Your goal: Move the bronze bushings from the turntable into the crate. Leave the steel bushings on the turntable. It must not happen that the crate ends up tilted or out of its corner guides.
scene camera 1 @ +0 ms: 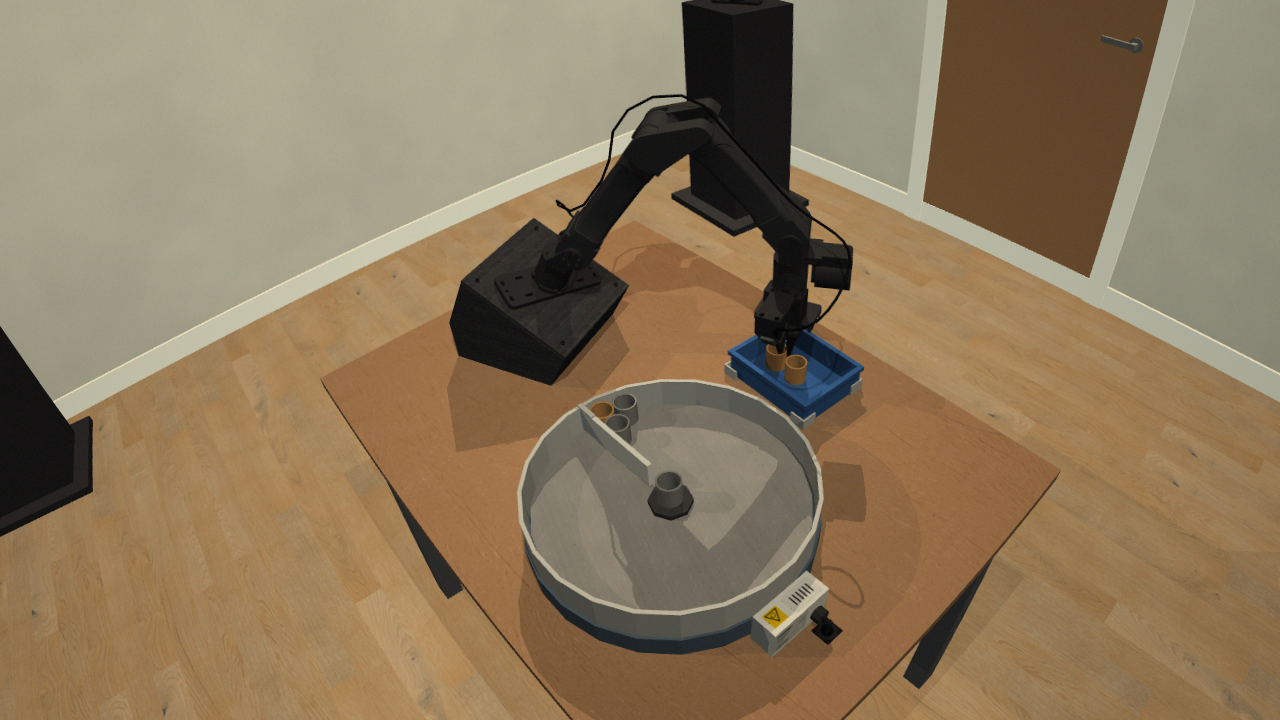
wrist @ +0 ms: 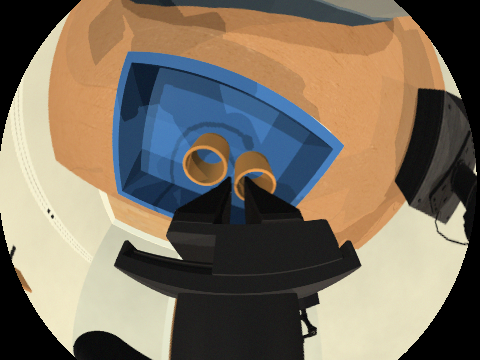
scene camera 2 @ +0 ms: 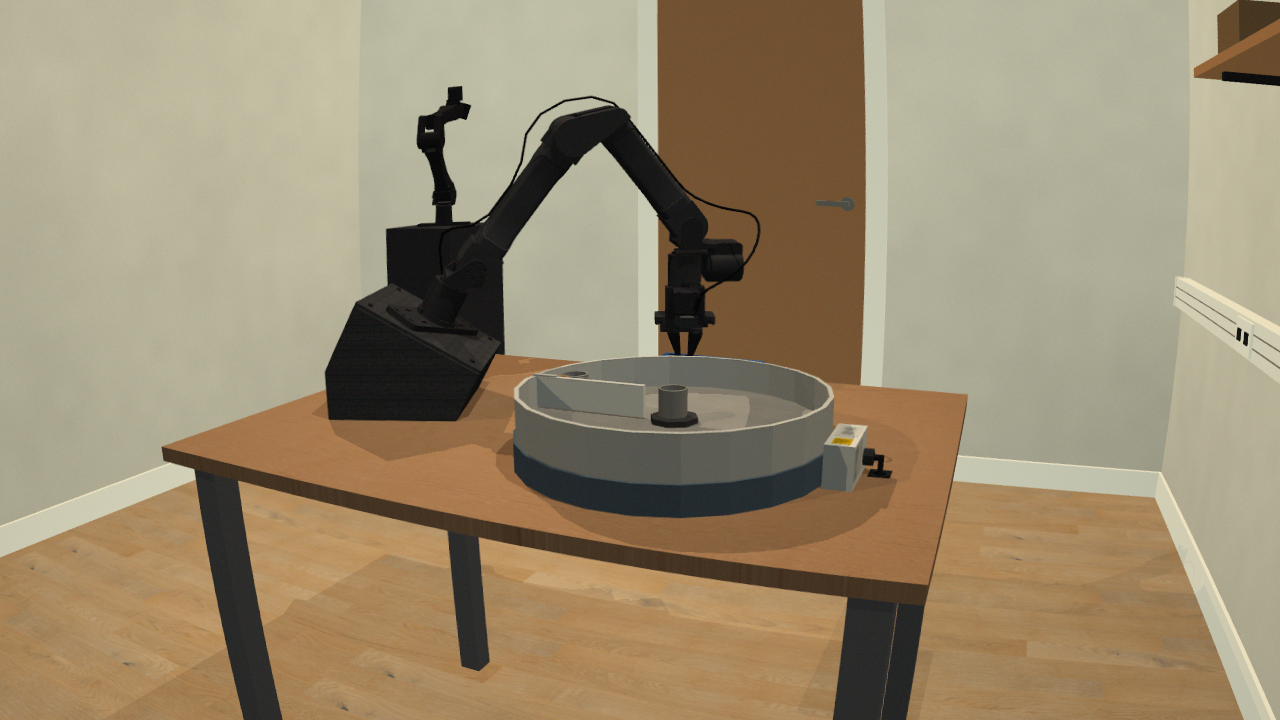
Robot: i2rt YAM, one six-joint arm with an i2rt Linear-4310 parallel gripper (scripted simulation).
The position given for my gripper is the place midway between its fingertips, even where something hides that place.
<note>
In view: my gripper point(scene camera 2: 683, 370), a bronze bushing point(wrist: 203, 173), a bronze bushing point(wrist: 251, 161) and a steel bushing point(scene camera 2: 672, 398).
My gripper shows as well in the wrist view point(wrist: 237, 182).
</note>
